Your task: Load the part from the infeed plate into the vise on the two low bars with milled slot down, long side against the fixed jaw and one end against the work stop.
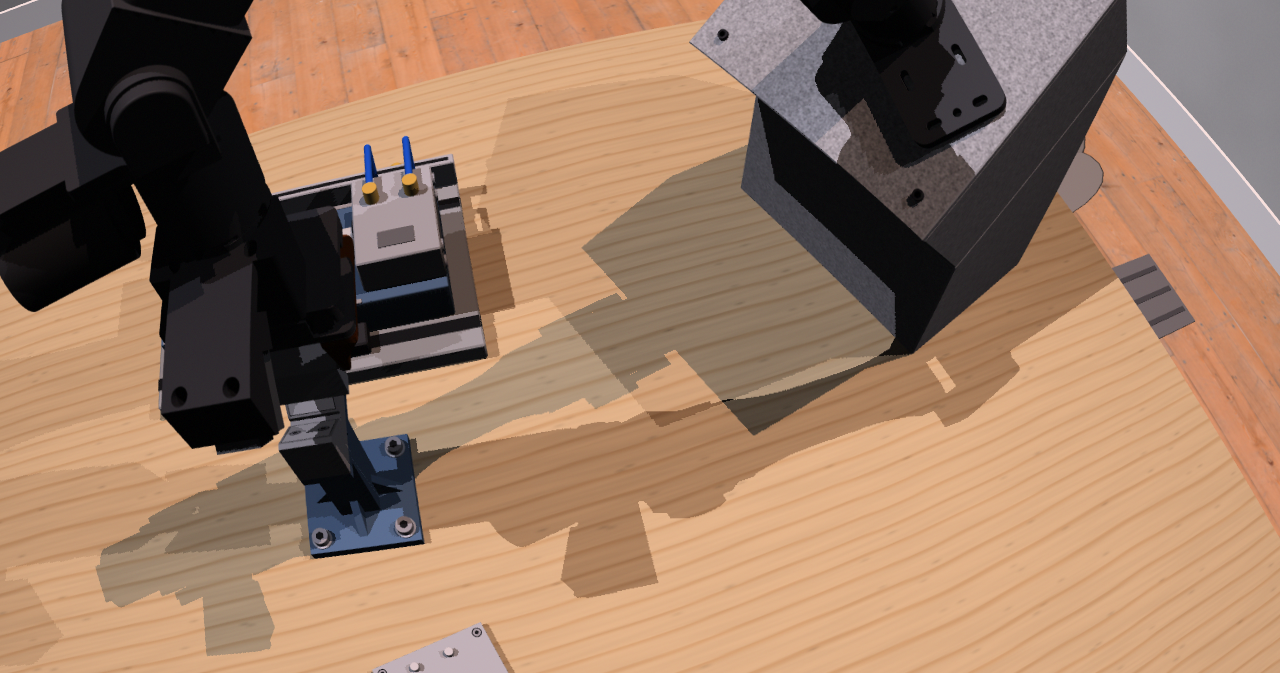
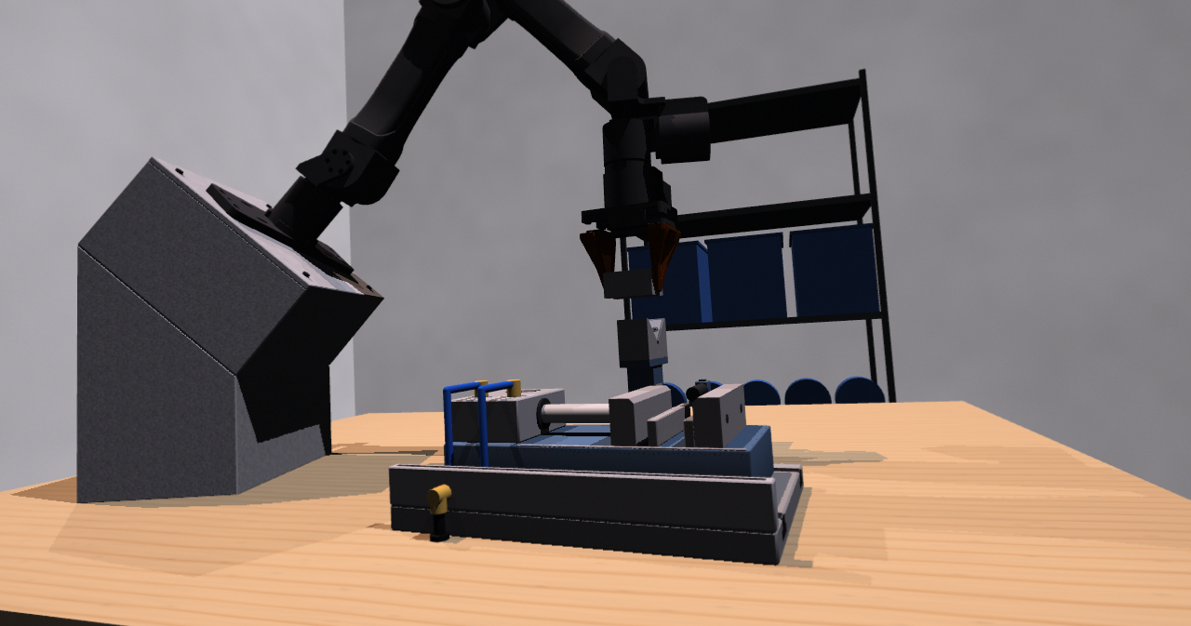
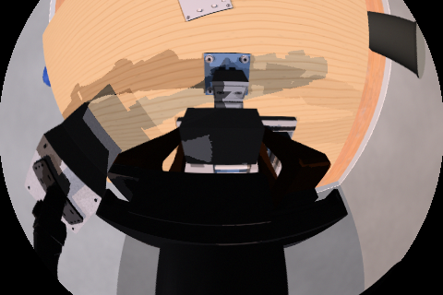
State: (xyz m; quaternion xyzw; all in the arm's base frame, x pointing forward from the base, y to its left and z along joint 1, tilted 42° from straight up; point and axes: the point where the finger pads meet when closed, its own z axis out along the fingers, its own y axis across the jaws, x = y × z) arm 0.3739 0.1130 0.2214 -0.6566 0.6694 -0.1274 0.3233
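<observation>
The fixed jaw lies 17 cm to the right of my hand, 16 cm ahead of it and 12 cm below it. Round my hand: cylinder rod: 19 cm to the right, 12 cm below, 4 cm ahead; grey part: right at my hand; work stop rod: 13 cm to the right, 12 cm ahead, 11 cm below.
</observation>
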